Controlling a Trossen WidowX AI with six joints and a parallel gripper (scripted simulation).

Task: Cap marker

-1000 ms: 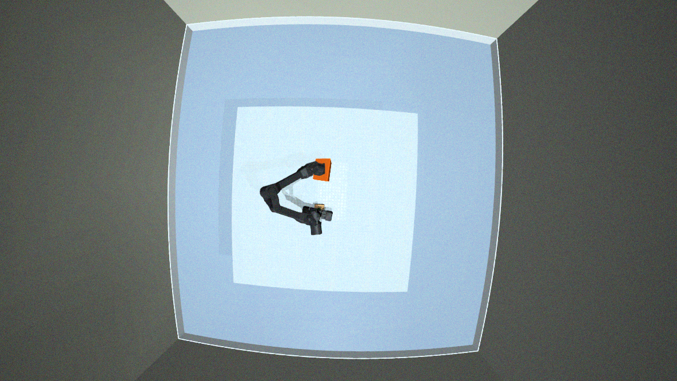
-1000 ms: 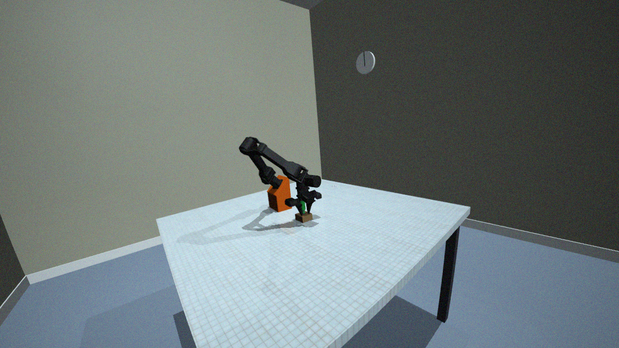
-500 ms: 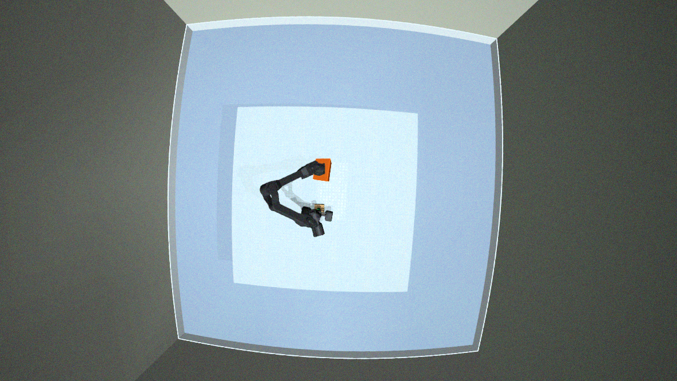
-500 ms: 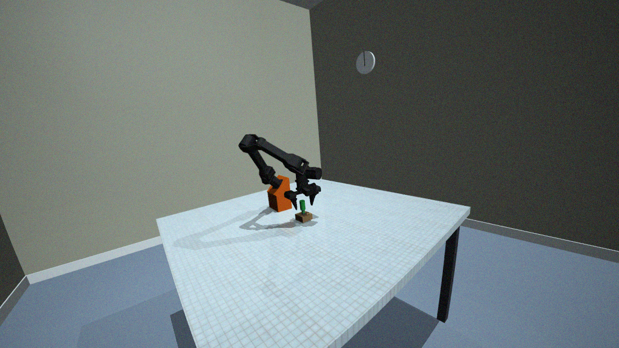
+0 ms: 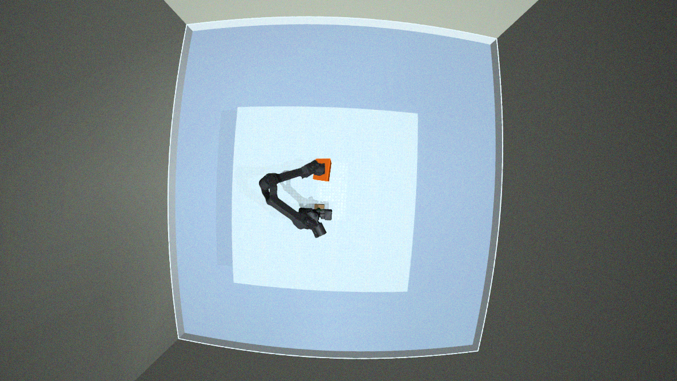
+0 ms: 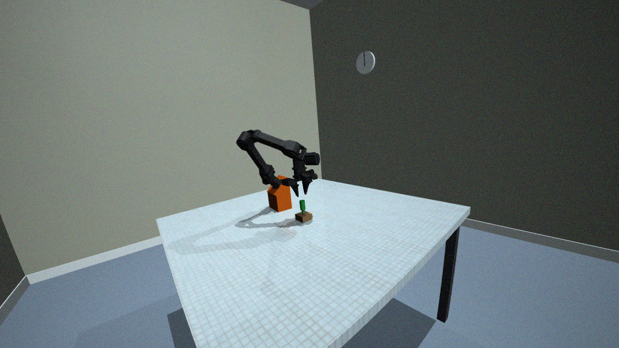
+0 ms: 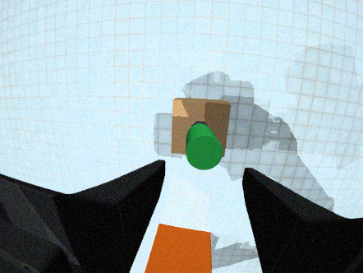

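Right now the green cap is 50 mm below my gripper tip. From my gripper tip the other things lie so: holder block (120 mm below).
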